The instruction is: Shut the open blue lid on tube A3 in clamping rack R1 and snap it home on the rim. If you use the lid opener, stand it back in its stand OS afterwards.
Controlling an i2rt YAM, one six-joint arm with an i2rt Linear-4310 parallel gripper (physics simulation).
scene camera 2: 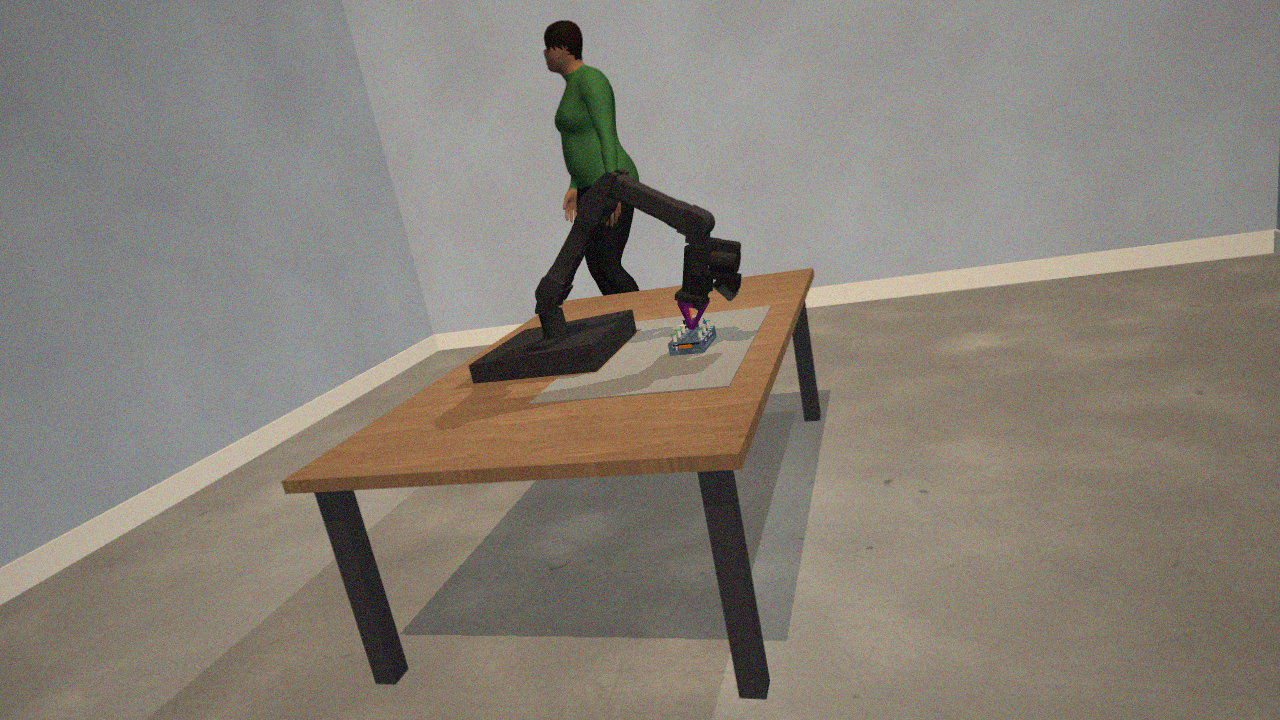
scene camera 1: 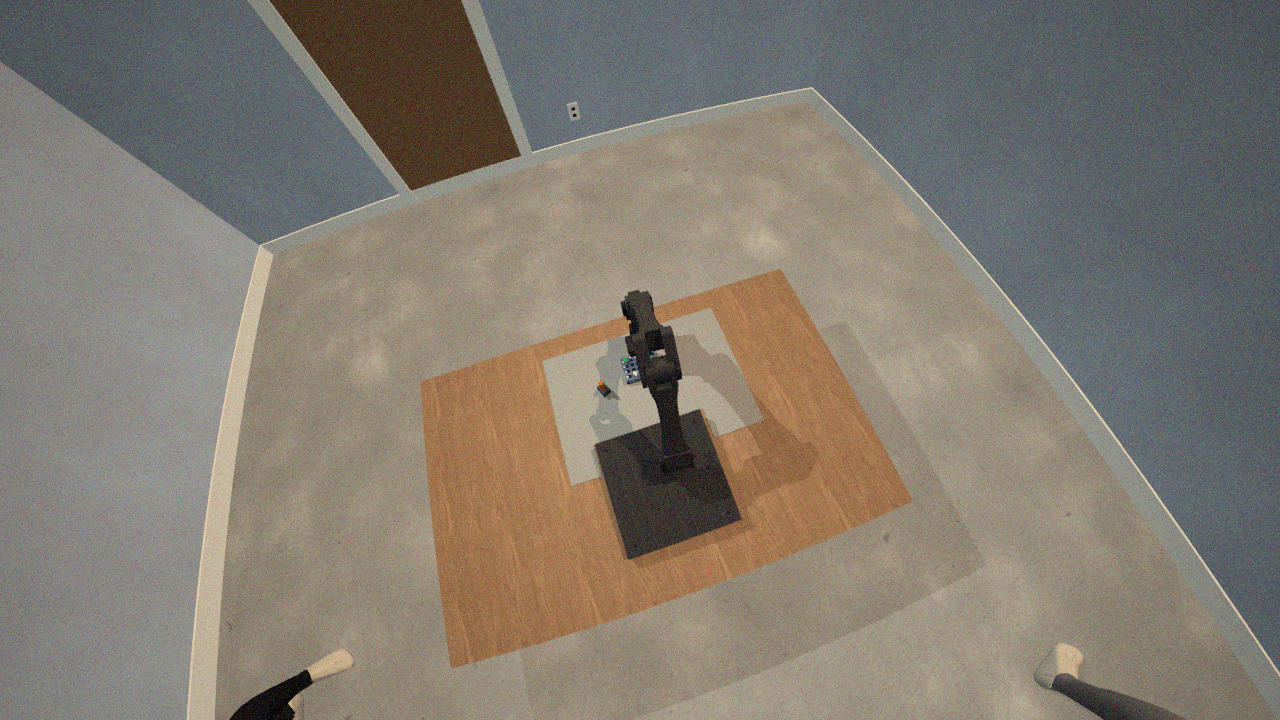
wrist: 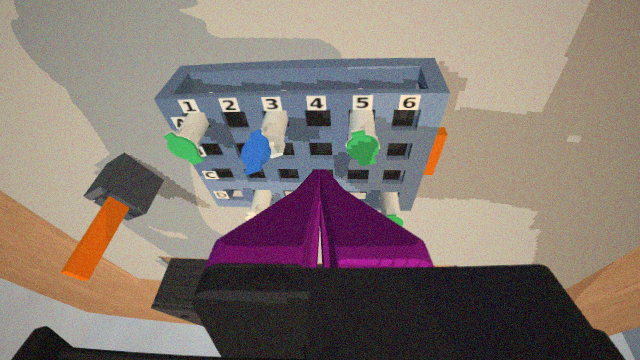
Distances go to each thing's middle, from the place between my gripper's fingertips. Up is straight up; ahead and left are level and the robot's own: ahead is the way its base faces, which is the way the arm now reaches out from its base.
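Orange-handled tool point(wrist: 83, 261): my gripper 150 mm to the right of it, 70 mm past it.
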